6 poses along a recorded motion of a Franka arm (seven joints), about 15 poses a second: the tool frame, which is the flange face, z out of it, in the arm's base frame.
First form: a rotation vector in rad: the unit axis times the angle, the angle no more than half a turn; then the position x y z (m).
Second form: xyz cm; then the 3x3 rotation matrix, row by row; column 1 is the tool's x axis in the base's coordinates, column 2 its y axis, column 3 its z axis. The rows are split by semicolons. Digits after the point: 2 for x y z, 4 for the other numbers.
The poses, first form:
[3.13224, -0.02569, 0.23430, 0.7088, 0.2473, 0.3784]
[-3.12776, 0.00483, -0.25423, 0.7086, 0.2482, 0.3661]
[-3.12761, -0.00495, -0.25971, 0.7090, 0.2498, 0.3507]
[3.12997, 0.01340, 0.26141, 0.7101, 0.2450, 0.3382]
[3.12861, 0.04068, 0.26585, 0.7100, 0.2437, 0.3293]
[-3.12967, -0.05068, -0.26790, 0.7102, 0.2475, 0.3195]
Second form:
70.88, 24.73, 37.84; 0.9887, -0.0163, 0.1488; -0.0163, -0.9999, -0.0017; 0.1488, -0.0007, -0.9889
70.86, 24.82, 36.61; 0.9869, -0.0028, 0.1615; -0.0034, -1.0000, 0.0033; 0.1615, -0.0038, -0.9869
70.90, 24.98, 35.07; 0.9863, 0.0034, 0.1649; 0.0029, -1.0000, 0.0035; 0.1649, -0.0029, -0.9863
71.01, 24.50, 33.82; 0.9861, 0.0084, 0.1659; 0.0086, -1.0000, 0.0000; 0.1659, 0.0014, -0.9861
71.00, 24.37, 32.93; 0.9853, 0.0257, 0.1687; 0.0259, -0.9997, 0.0008; 0.1687, 0.0036, -0.9857
71.02, 24.75, 31.95; 0.9849, 0.0321, 0.1699; 0.0321, -0.9995, 0.0028; 0.1699, 0.0027, -0.9855

